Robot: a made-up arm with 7 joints.
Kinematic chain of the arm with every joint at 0, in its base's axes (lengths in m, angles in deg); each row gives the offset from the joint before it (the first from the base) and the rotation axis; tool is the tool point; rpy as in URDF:
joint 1: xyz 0 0 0.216 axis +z
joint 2: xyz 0 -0.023 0.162 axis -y
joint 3: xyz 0 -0.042 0.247 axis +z
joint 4: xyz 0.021 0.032 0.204 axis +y
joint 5: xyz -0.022 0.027 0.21 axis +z
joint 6: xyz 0 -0.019 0.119 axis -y
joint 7: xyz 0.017 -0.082 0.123 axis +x
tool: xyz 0 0 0 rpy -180 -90 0
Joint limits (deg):
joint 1: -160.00..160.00
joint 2: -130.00..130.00
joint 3: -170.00..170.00
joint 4: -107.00..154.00
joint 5: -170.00..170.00
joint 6: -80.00..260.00
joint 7: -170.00..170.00
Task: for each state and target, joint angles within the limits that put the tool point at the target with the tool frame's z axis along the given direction. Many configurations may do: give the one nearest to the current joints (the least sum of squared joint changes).
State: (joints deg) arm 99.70 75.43 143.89 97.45 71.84 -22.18 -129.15
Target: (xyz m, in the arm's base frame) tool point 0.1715 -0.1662 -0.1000 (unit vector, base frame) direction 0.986 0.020 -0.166
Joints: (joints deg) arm 111.07 96.36 168.30 105.98 108.98 -9.06 -129.15
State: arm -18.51 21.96 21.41 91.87 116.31 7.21 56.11
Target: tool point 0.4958 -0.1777 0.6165 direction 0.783 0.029 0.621
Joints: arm -31.96 -13.50 5.67 95.14 154.06 27.21 56.11
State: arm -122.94 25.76 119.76 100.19 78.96 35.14 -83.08
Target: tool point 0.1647 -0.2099 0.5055 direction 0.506 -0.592 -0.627
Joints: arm -159.84 34.15 92.16 122.43 99.66 56.20 -83.08
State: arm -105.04 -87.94 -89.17 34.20 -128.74 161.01 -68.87
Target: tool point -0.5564 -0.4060 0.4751 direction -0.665 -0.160 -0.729
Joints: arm -144.65 -69.81 -79.70 5.26 -114.16 157.61 -68.87
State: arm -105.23 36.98 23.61 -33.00 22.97 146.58 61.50
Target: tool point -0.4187 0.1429 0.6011 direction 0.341 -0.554 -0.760
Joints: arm -47.57 43.93 36.94 -85.22 3.29 177.49 61.50
